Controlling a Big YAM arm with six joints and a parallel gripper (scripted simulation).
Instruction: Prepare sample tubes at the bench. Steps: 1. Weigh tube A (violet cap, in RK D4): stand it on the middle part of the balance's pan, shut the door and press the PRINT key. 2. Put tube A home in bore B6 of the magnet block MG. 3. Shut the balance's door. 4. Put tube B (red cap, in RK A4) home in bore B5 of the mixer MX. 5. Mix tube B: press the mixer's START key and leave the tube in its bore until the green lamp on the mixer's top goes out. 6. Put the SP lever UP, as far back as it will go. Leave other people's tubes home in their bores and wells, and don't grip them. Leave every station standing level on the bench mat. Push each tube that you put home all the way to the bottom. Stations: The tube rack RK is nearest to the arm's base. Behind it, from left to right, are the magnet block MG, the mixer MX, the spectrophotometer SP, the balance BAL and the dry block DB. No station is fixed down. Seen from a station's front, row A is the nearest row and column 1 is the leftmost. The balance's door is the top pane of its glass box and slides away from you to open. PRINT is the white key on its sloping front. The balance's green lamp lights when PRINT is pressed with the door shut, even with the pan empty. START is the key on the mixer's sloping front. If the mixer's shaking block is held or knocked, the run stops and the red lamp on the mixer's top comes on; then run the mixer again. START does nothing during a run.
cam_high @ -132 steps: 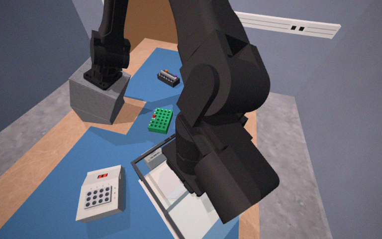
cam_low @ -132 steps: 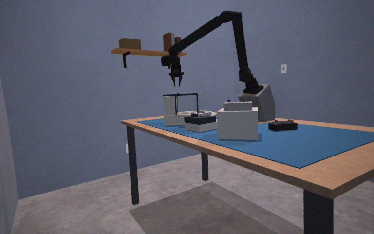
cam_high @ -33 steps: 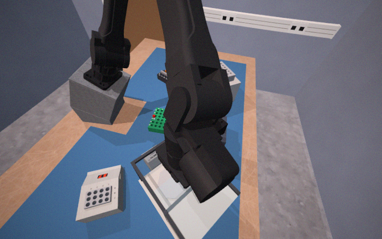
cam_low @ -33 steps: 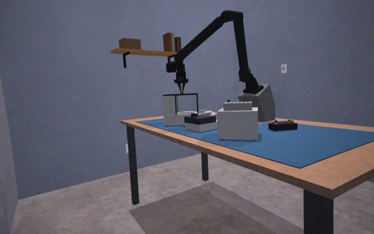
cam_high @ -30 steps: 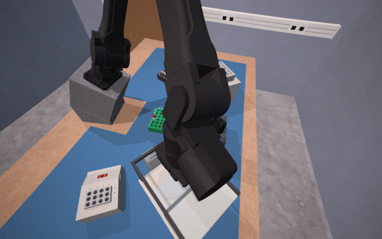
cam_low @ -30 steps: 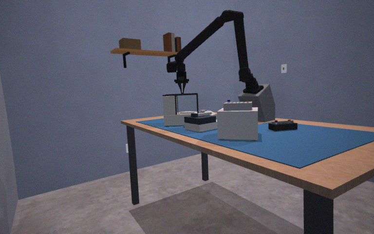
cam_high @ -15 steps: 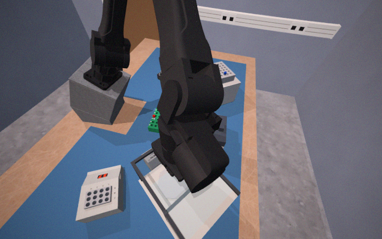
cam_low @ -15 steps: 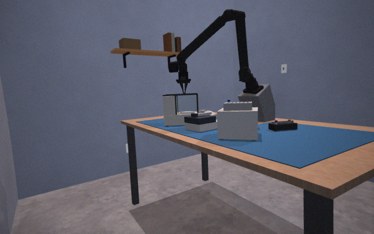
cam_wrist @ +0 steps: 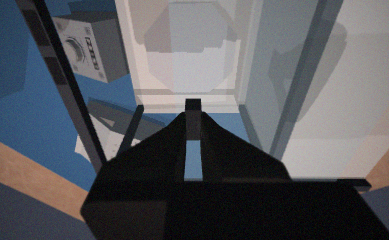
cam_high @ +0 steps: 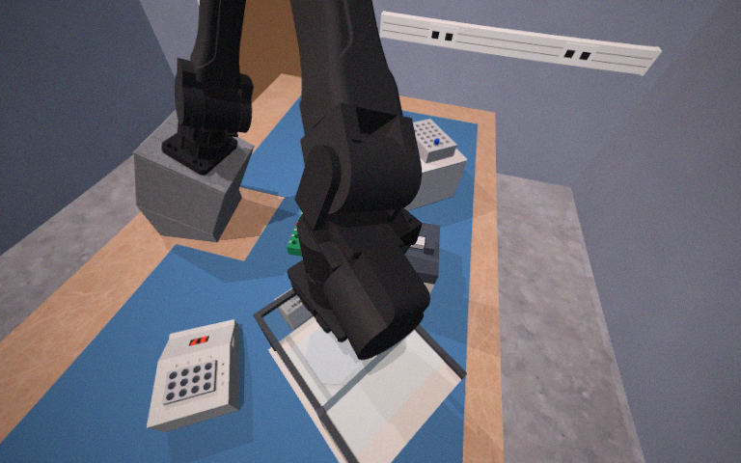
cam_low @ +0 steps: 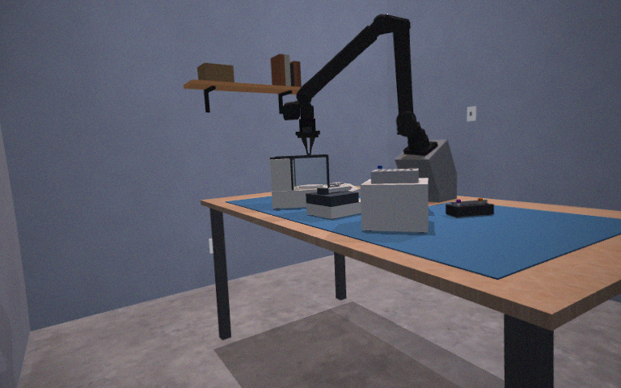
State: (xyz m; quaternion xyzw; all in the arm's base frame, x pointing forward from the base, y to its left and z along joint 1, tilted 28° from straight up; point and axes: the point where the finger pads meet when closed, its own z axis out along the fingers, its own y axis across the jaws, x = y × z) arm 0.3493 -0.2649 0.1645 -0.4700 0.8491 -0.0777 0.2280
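My gripper is now 260 mm to the right of the green rack RK, 210 mm above it and 180 mm past it. Also, from my hand: SP lever (260 mm to the left, 130 mm below, 30 mm ahead); balance door (30 mm ahead, 10 mm to the right, 10 mm below); white print key (150 mm below, 130 mm behind, 80 mm to the left).
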